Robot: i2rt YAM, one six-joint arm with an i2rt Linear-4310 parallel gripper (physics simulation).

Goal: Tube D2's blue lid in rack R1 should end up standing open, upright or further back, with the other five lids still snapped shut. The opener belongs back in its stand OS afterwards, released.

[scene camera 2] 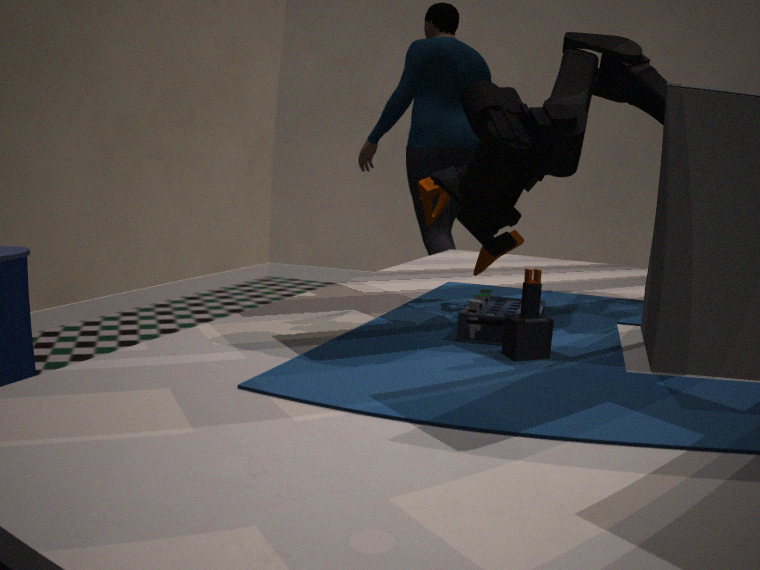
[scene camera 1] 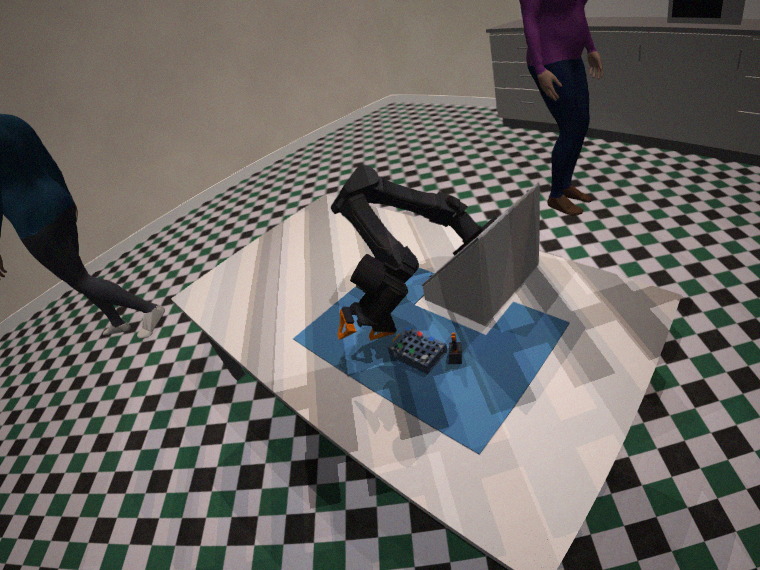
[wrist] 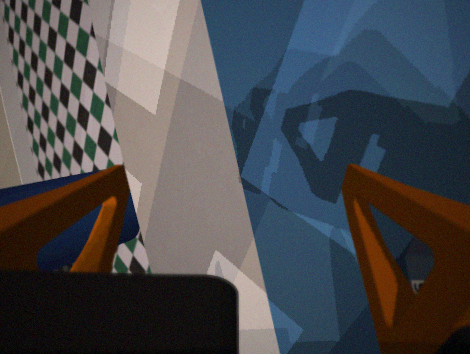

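Pixels of known places: gripper, fingertip midpoint: (scene camera 2: 453, 248) (scene camera 1: 354, 338) (wrist: 235, 176); arm's base, origin of the base link: (scene camera 1: 475, 237).
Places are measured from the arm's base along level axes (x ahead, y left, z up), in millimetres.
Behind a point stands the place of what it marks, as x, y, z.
Note:
Rack R1 (scene camera 1: 410, 362) {374, 79, -141} (scene camera 2: 491, 333) {347, 91, -141} stands on the blue mat (scene camera 1: 478, 438) {433, 354, -143} (scene camera 2: 343, 395) {383, 347, -143} and holds small tubes with coloured lids. A small blue spot, perhaps a lid (scene camera 1: 431, 338) {304, 93, -101}, shows at its back; whether it is D2's, and open or shut, is too small to tell. Green lids (scene camera 2: 486, 292) {369, 50, -102} stand above the rack's top in the scene camera 2 view. The opener (scene camera 1: 453, 339) {296, 165, -65} (scene camera 2: 531, 298) {288, 165, -85} stands upright in stand OS (scene camera 1: 454, 357) {306, 172, -117} (scene camera 2: 527, 339) {286, 177, -122}, beside the rack. My gripper (scene camera 1: 358, 337) {445, -37, -63} (scene camera 2: 453, 249) {445, -37, -63} (wrist: 235, 176) {445, -37, -63} is open and empty, above the mat on the rack's far side from the stand.
A tall grey panel (scene camera 1: 491, 276) {113, 144, -3} (scene camera 2: 705, 239) {112, 144, -12} stands near the rack and the stand, beside the arm's base. The pale striped table (scene camera 1: 540, 490) {446, 527, -146} (scene camera 2: 245, 490) {349, 506, -146} surrounds the mat. A person in teal (scene camera 1: 33, 184) (scene camera 2: 443, 98) and one in purple (scene camera 1: 555, 36) stand beyond the table.

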